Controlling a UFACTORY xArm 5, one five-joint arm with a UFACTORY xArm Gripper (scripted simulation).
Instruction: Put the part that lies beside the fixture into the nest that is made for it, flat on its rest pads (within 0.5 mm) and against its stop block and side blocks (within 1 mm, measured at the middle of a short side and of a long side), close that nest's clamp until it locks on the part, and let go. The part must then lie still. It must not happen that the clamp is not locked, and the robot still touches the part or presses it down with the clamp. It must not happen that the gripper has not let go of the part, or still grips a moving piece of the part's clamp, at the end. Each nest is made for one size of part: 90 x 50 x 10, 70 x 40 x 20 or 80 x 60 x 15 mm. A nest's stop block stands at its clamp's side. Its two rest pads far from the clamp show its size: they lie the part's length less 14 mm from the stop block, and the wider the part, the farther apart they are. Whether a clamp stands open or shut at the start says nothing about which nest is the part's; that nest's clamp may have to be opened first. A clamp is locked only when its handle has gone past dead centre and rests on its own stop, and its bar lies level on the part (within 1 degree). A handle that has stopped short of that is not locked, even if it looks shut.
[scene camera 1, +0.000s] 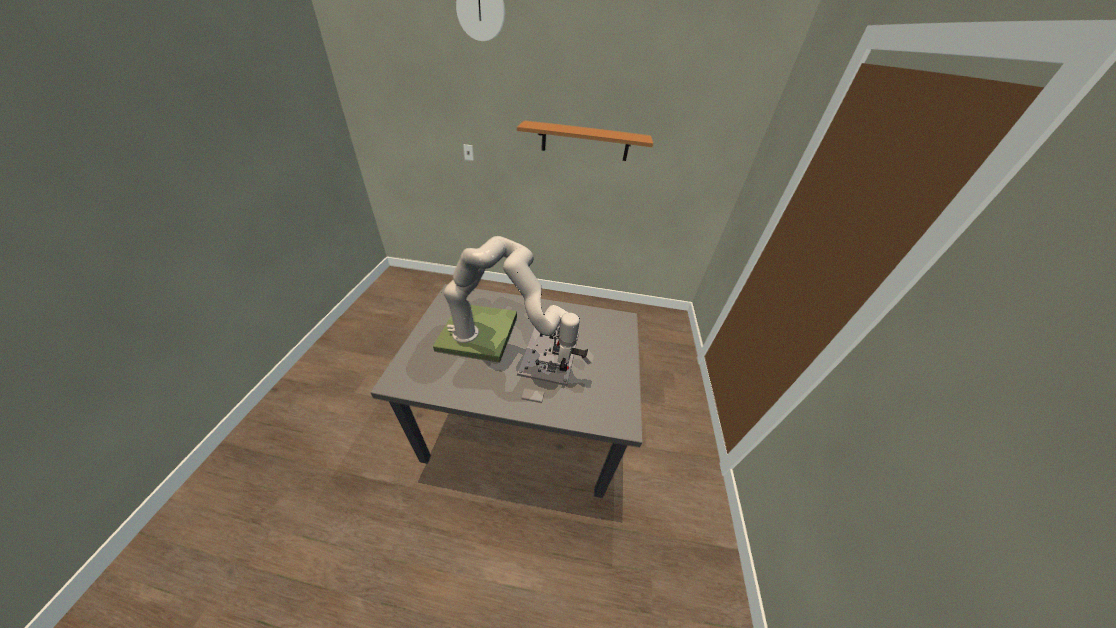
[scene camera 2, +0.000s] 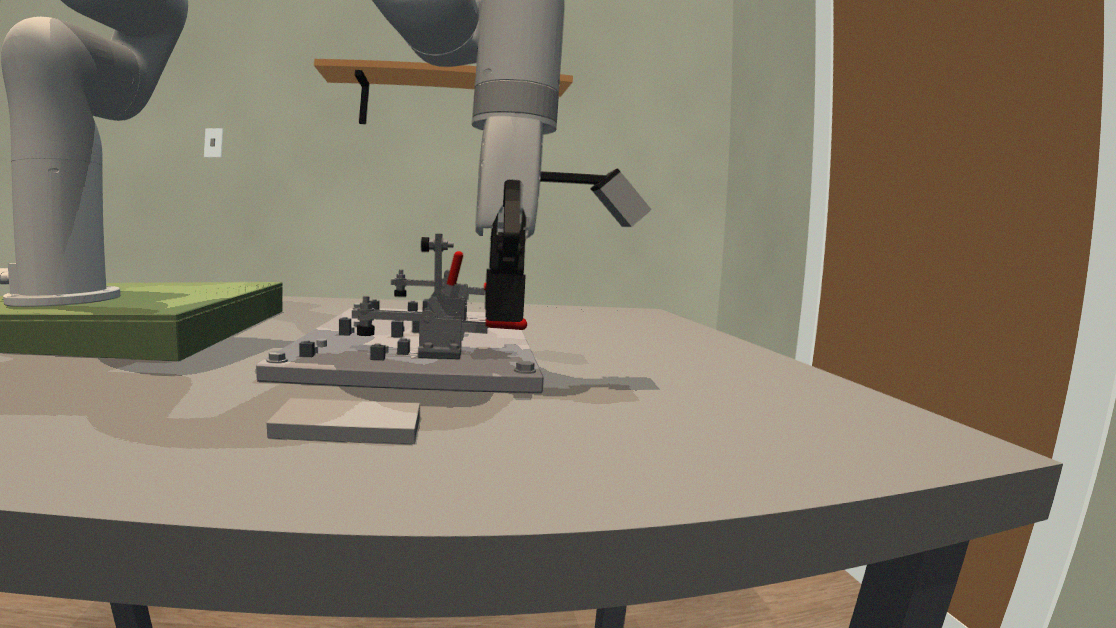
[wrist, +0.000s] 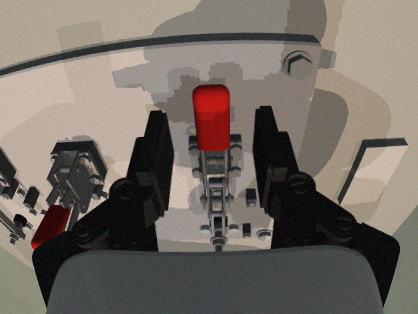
Labels:
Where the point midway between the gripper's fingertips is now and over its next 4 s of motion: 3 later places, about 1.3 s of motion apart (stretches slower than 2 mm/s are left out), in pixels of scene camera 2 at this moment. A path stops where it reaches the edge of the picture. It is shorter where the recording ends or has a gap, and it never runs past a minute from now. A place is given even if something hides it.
My gripper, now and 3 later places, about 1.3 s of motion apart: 502, 316; 502, 340; 479, 311; 452, 303

